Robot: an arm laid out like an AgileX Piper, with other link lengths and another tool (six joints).
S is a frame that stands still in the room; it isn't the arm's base.
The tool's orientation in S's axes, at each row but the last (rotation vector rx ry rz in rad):
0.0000 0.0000 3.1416
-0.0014 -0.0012 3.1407
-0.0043 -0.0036 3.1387
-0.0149 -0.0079 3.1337
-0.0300 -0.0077 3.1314
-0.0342 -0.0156 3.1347
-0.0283 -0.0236 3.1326
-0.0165 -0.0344 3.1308
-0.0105 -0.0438 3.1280
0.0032 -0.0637 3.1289
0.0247 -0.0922 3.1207
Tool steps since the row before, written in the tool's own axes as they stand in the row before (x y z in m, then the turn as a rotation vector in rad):
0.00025 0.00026 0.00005 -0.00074 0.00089 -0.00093
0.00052 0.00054 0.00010 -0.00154 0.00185 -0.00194
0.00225 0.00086 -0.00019 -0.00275 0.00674 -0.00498
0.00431 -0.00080 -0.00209 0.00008 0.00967 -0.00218
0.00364 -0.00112 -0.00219 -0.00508 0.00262 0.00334
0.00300 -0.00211 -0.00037 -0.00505 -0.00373 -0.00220
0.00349 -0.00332 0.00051 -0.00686 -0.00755 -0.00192
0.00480 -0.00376 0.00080 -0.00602 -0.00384 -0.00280
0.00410 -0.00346 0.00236 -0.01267 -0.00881 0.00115
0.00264 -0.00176 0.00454 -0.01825 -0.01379 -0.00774
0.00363 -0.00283 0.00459 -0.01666 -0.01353 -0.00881
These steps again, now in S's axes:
-0.00025 -0.00026 0.00005 0.00074 -0.00089 -0.00093
-0.00052 -0.00054 0.00010 0.00154 -0.00185 -0.00194
-0.00225 -0.00085 -0.00020 0.00274 -0.00674 -0.00499
-0.00428 0.00084 -0.00213 -0.00013 -0.00966 -0.00223
-0.00359 0.00117 -0.00225 0.00499 -0.00269 0.00342
-0.00298 0.00213 -0.00041 0.00512 0.00372 -0.00205
-0.00347 0.00334 0.00050 0.00696 0.00752 -0.00168
-0.00477 0.00379 0.00083 0.00609 0.00384 -0.00265
-0.00407 0.00345 0.00243 0.01278 0.00860 0.00148
-0.00261 0.00161 0.00461 0.01840 0.01387 -0.00721
-0.00350 0.00262 0.00481 0.01679 0.01371 -0.00827

